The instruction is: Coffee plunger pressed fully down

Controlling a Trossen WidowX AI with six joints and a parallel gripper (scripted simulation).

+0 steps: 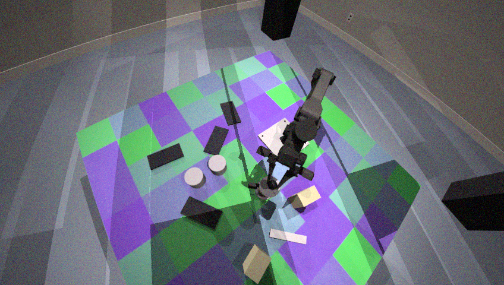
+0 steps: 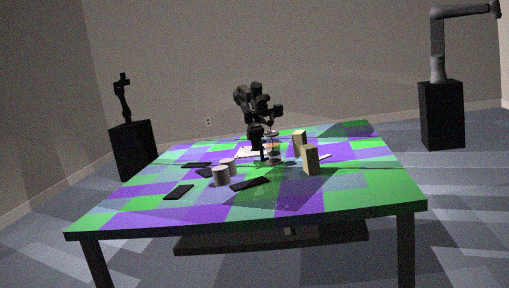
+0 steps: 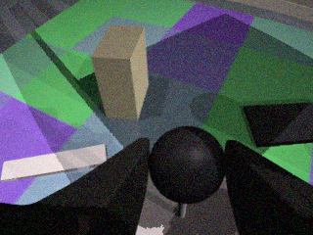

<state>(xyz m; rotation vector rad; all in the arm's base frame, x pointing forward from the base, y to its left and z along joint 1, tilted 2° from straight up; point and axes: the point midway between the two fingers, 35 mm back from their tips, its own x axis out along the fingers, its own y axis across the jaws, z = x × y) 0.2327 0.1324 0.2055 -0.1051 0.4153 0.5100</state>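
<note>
Now: gripper tip 20 mm to the left of the coffee press and 100 mm above it.
</note>
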